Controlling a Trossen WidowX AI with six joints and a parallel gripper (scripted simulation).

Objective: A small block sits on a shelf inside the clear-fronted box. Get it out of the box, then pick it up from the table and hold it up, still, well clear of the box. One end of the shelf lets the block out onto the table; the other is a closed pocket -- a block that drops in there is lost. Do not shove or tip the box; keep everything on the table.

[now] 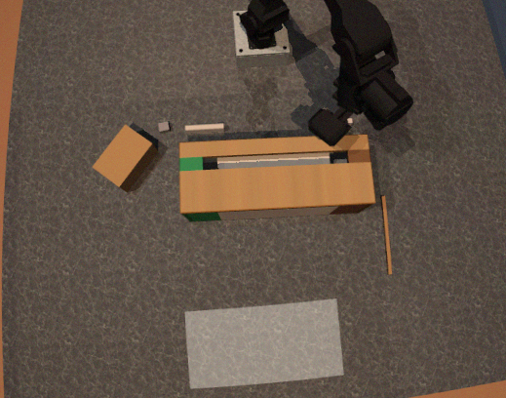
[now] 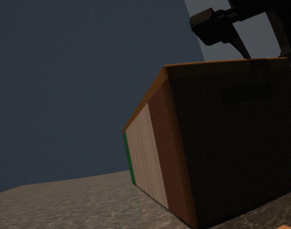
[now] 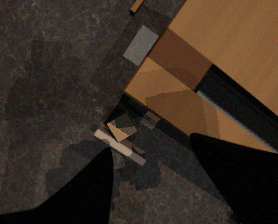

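The tan block lies 13 cm below my gripper tip, 2 cm to the left of it and 2 cm behind it. Also, from my gripper tip: thin wooden stick: 23 cm ahead, 14 cm below, 8 cm to the left; then wooden box: 15 cm to the right, 8 cm below, 4 cm ahead; then grey cube: 39 cm to the right, 14 cm below, 10 cm behind.
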